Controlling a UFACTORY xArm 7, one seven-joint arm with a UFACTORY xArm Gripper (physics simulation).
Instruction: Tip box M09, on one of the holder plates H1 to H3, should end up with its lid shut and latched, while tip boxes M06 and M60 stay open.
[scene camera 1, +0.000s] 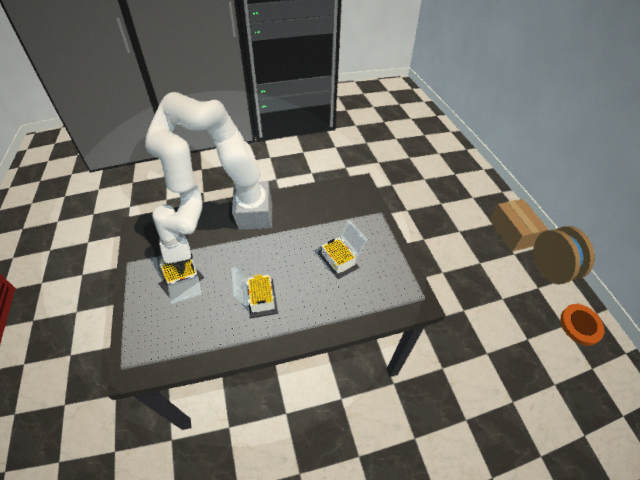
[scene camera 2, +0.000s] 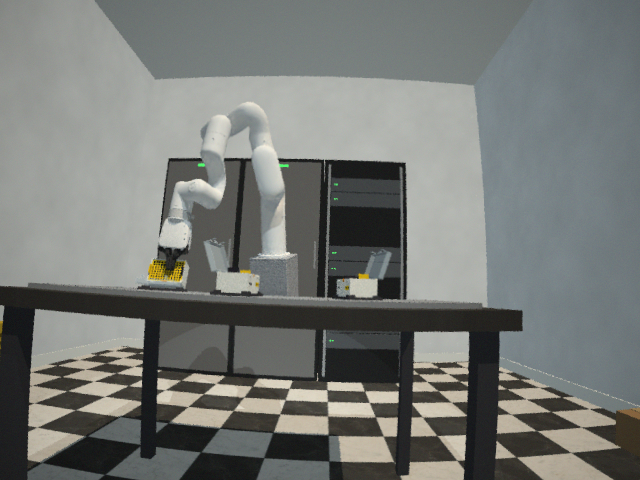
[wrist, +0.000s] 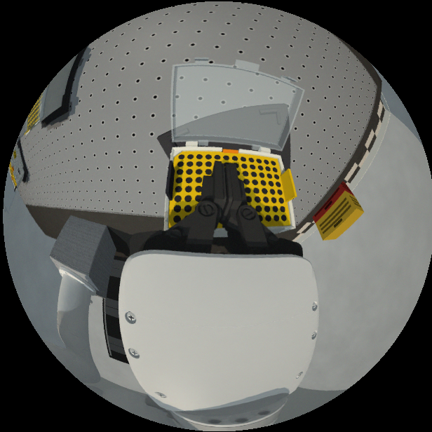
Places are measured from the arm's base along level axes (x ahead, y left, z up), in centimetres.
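Pixels of known places: gripper, between the fingertips: (scene camera 1: 182, 270) (scene camera 2: 169, 269); arm's base, origin of its link: (scene camera 1: 250, 196) (scene camera 2: 274, 256).
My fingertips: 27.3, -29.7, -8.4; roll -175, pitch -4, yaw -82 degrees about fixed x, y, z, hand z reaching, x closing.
Ahead of a thing's pixels: the offset from my fingertips to its top centre, as dx, dy, dz. "pt": to the spot under its first point. Level surfaces: height alone.
The left tip box @[-0.4, -1.4, +3.2] (scene camera 1: 169, 272) (scene camera 2: 155, 270) (wrist: 187, 197) has a yellow rack top and appears tipped toward the table front in scene camera 2. Its clear lid @[pt +6.5, +0.4, -5.1] (scene camera 1: 186, 291) (wrist: 222, 87) is open, folded down over the front side. My gripper (scene camera 1: 181, 270) (scene camera 2: 169, 268) (wrist: 220, 175) is shut and empty, its fingertips over the yellow rack. The middle box (scene camera 1: 260, 290) (scene camera 2: 233, 282) has its lid @[+13.3, +23.0, +8.4] (scene camera 1: 238, 285) (scene camera 2: 216, 255) raised open on the left. The right box (scene camera 1: 338, 253) (scene camera 2: 361, 288) has its lid @[-1.4, +67.5, +8.4] (scene camera 1: 354, 237) (scene camera 2: 378, 263) raised open on the right. No box label is readable.
The boxes sit on dark holder plates on a grey perforated board @[dz -7.0] (scene camera 1: 217, 325) on the dark table @[dz -8.3] (scene camera 1: 258, 356). The arm's grey base block (scene camera 1: 252, 214) (scene camera 2: 276, 273) (wrist: 82, 247) stands behind the board. Dark cabinets (scene camera 1: 191, 51) stand behind the table.
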